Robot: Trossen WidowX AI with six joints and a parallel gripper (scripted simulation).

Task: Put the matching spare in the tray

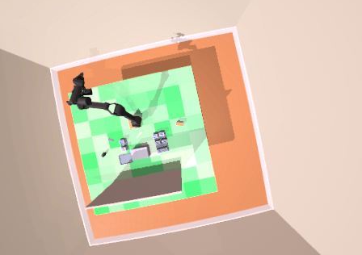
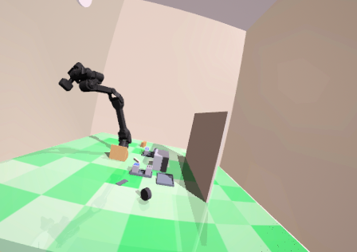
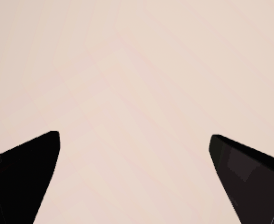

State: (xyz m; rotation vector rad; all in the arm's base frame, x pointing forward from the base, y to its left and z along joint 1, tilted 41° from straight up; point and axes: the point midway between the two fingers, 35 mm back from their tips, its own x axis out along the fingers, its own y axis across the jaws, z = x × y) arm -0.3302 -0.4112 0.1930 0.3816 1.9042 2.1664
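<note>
Right now my gripper tip is 600 mm short of the cube, 420 mm above it and 350 mm to the right of it. From my gripper tip the other things lie so: rack: 570 mm ahead, 450 mm below, 10 mm to the left; flat dark piece: 500 mm ahead, 460 mm below, 120 mm to the right; black round object: 630 mm ahead, 430 mm below, 210 mm to the right.
</note>
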